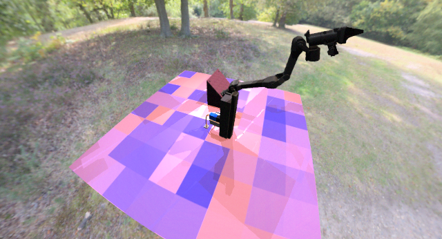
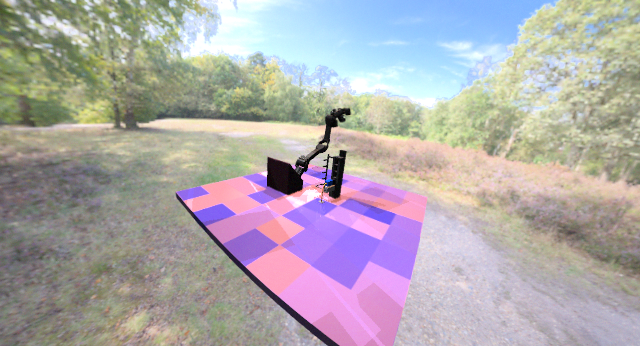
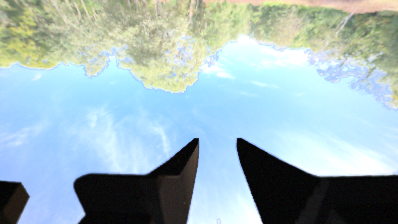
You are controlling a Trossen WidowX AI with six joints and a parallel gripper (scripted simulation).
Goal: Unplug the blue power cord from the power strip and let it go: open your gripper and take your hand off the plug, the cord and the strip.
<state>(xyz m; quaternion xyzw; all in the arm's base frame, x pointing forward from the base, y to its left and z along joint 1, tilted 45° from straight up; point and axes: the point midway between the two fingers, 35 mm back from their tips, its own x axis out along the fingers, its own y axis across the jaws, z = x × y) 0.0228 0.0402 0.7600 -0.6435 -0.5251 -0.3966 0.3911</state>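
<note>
Right now my gripper tip is 540 mm to the left of the blue plug, 500 mm above it and 260 mm short of it. The rest, counted from my gripper tip: grey square 620 mm to the right, 620 mm below, 260 mm ahead.
</note>
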